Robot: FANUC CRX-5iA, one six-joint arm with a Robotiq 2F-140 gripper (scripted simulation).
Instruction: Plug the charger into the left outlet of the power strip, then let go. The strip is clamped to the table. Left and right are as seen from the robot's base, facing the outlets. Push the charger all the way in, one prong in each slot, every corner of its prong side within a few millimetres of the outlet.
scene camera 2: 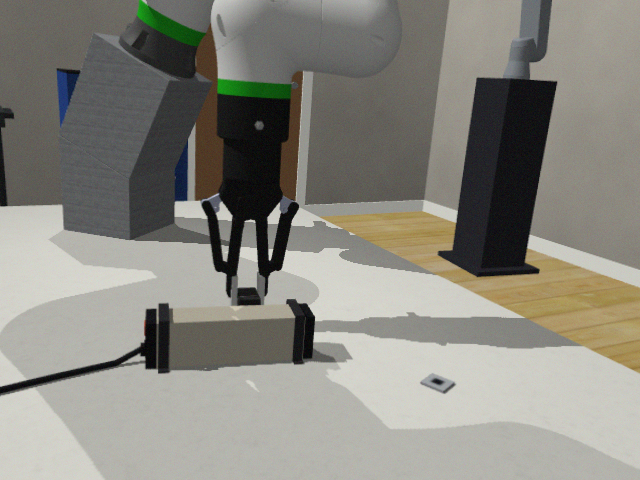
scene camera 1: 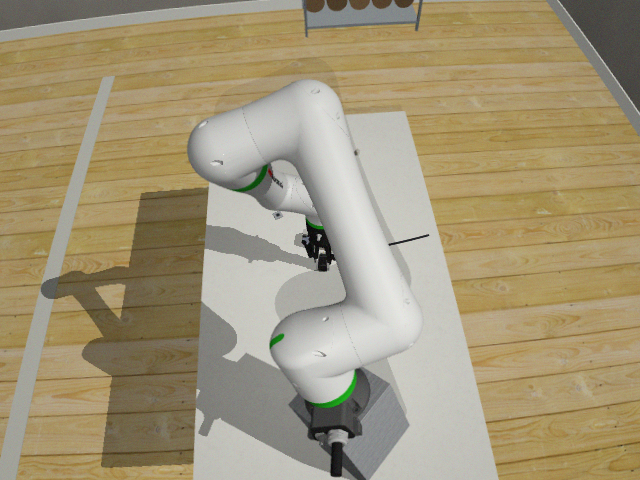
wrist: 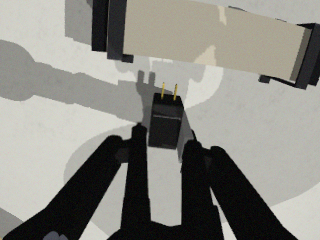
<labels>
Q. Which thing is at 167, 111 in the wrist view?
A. A black charger.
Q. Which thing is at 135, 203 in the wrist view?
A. My gripper.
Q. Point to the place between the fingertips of my gripper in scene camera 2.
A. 245, 317
</labels>
